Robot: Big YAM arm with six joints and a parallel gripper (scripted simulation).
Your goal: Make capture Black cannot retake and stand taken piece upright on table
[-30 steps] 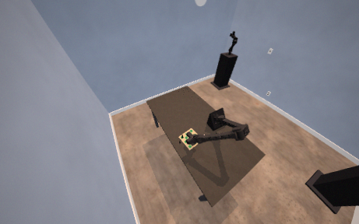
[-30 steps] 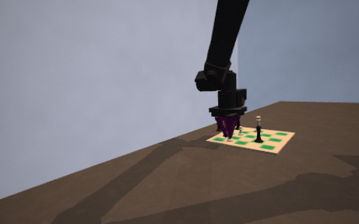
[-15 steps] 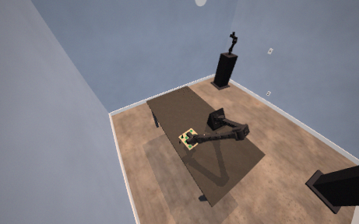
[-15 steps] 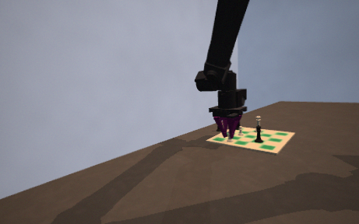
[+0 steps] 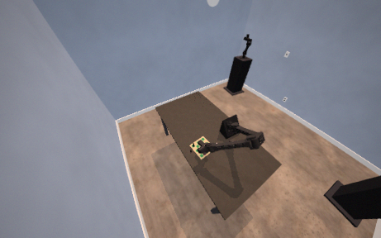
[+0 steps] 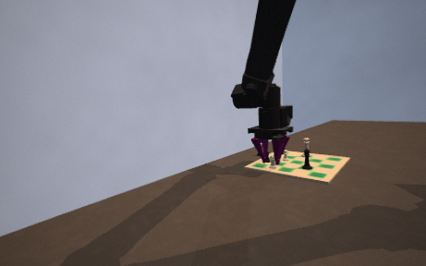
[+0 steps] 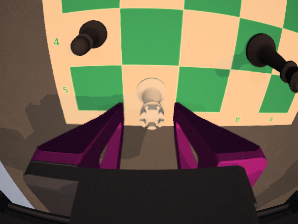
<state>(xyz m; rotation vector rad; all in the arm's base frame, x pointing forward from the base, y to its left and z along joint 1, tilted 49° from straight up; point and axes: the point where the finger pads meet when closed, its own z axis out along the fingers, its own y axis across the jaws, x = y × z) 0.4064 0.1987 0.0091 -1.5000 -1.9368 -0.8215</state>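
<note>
My hand is 90 mm to the left of the white pawn, 20 mm short of it and 10 mm above it. The rest, counted from my hand: tall white piece 160 mm to the right, 10 mm behind, 10 mm above; then chessboard 90 mm to the right, 20 mm below, 20 mm behind; then tall black piece 150 mm to the right, 70 mm ahead, 10 mm above.
</note>
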